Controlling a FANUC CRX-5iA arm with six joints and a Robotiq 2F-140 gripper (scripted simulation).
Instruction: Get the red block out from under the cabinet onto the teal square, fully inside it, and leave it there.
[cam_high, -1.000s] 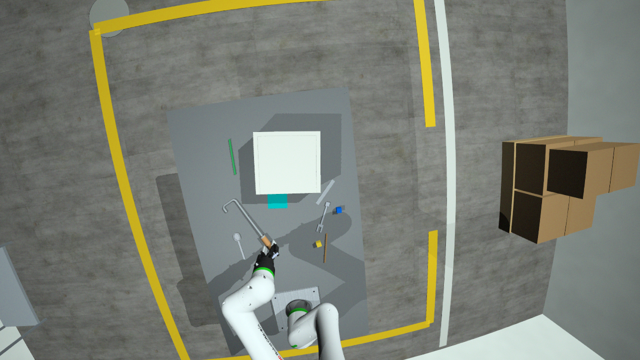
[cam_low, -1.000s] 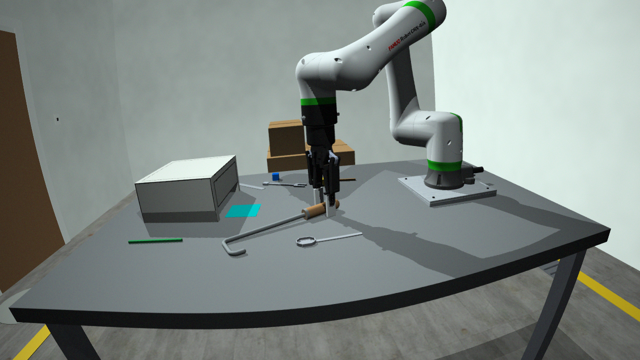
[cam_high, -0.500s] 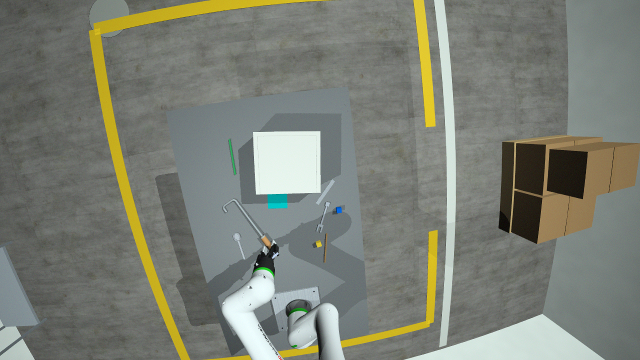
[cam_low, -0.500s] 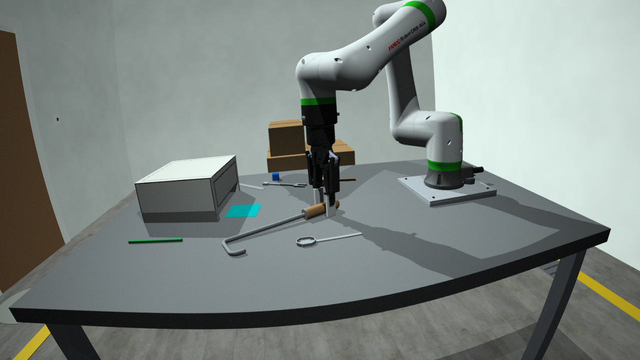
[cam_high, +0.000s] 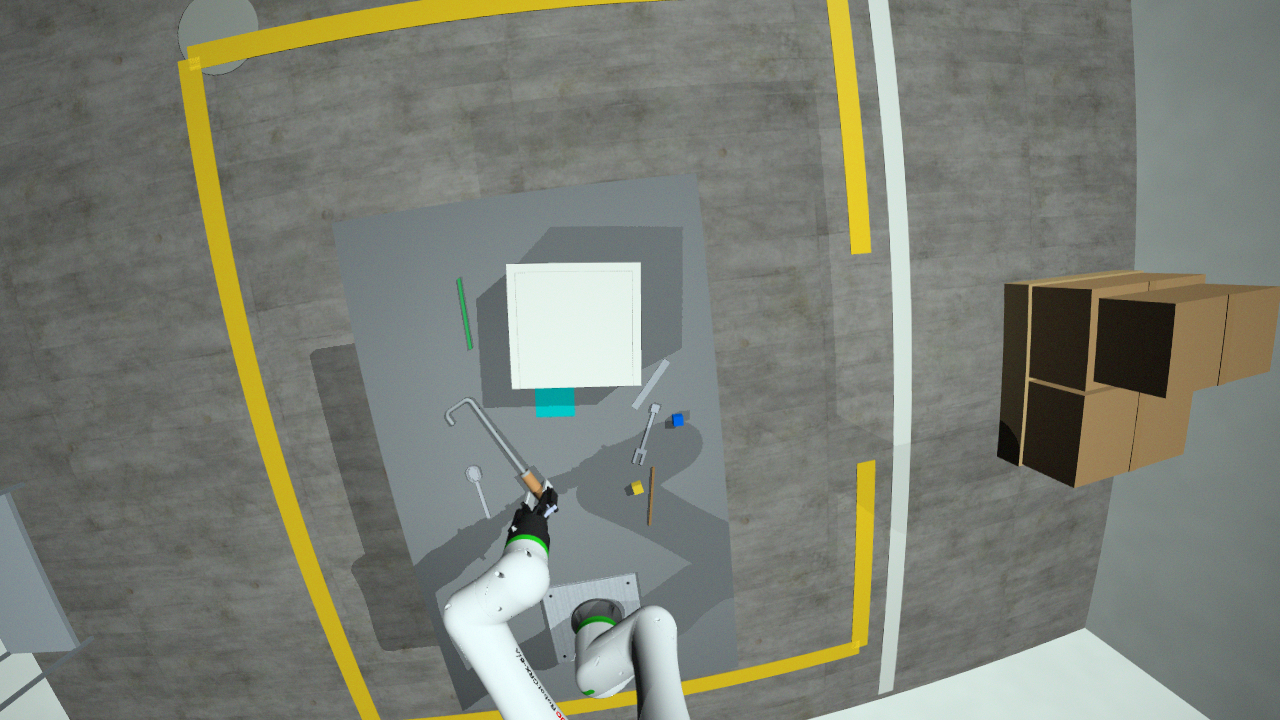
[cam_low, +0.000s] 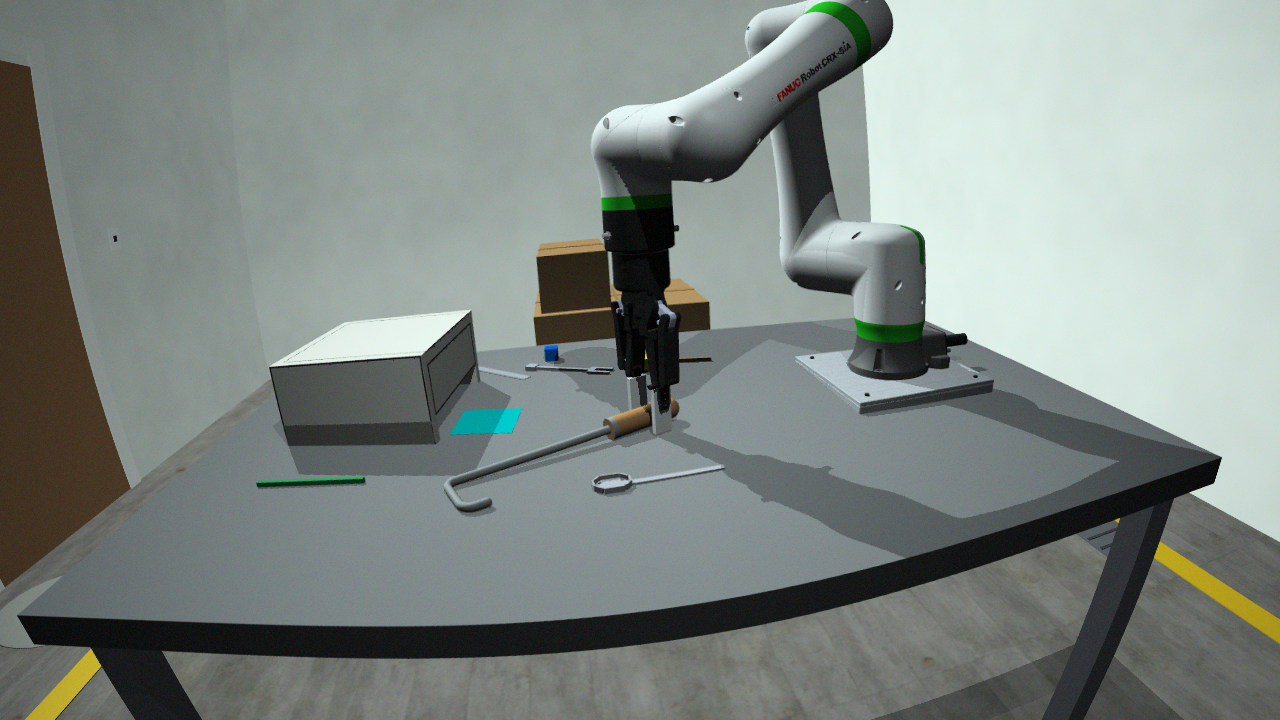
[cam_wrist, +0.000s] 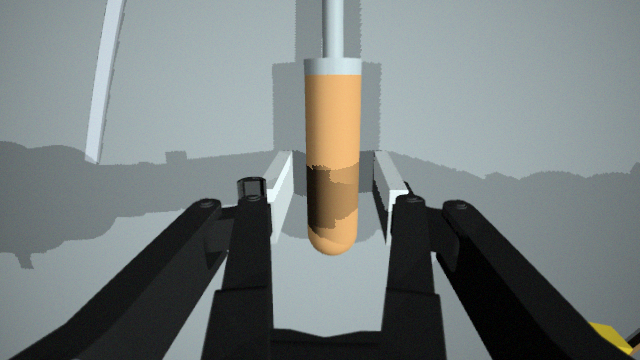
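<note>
Now: the yellow block 260 mm to the right of my hand, 30 mm behind it and 20 mm below it. The rest, counted from my hand: long grey hook tool (110 mm ahead, 90 mm to the left, 20 mm below); teal square (240 mm ahead, 80 mm to the right, 30 mm below); brown stick (290 mm to the right, 70 mm behind, 30 mm below).
</note>
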